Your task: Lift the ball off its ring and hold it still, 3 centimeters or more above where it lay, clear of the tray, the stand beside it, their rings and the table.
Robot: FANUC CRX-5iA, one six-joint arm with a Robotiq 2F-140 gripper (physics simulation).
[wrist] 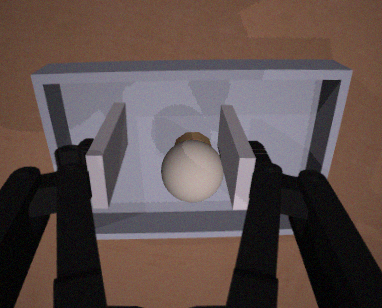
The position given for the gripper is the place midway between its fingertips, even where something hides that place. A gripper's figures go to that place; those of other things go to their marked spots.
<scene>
The gripper (173,124) is 0.21 m from the lens. A cream ball (191,171) is 0.19 m from the lens. A grey tray (293,107): 0.23 m from the lens. The marked spots on the grey tray and the cream ball are 0.09 m apart.
</scene>
